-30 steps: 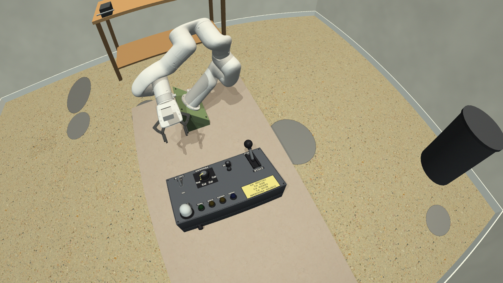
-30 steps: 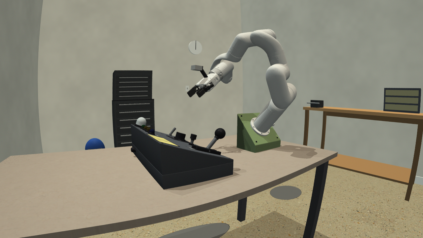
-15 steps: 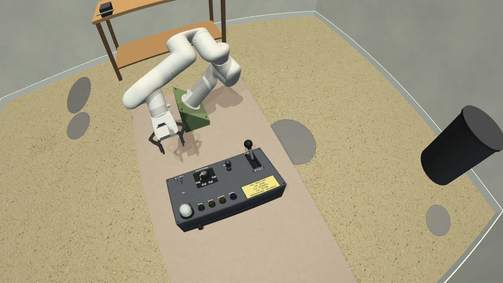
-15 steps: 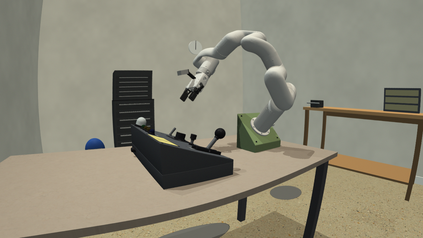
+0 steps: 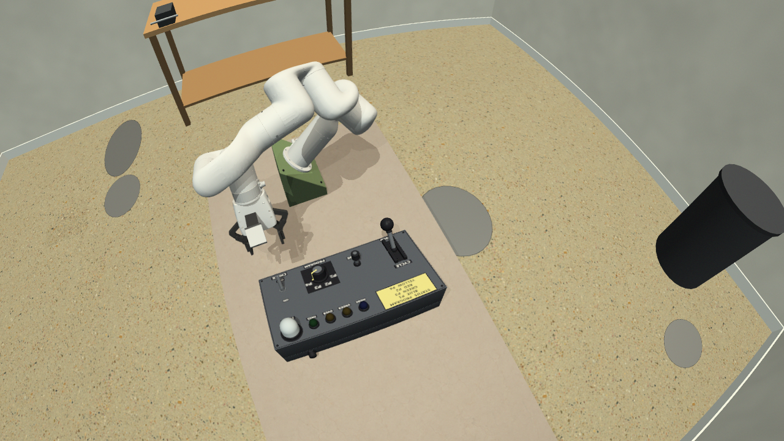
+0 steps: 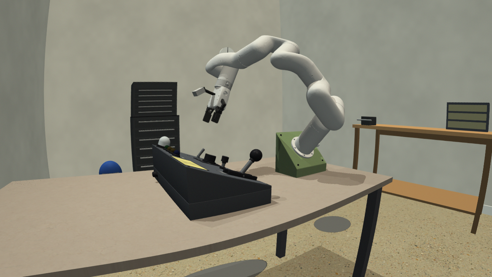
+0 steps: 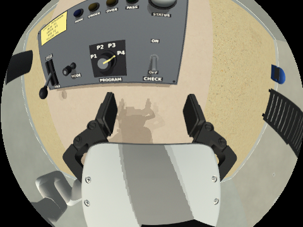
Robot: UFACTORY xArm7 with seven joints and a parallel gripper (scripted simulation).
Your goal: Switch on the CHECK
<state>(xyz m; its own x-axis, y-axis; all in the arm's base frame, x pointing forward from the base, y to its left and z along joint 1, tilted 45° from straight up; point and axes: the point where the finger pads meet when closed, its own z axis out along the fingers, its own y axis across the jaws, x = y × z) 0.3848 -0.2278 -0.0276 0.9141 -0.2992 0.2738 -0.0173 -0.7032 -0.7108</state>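
The check toggle lies 5 cm ahead of my hand, 1 cm to the right of it and 15 cm below it. Round my hand: rotary program selector (6 cm ahead, 10 cm to the left, 14 cm below); dark grey console (9 cm ahead, 17 cm to the left, 17 cm below); mode knob (6 cm ahead, 23 cm to the left, 14 cm below).
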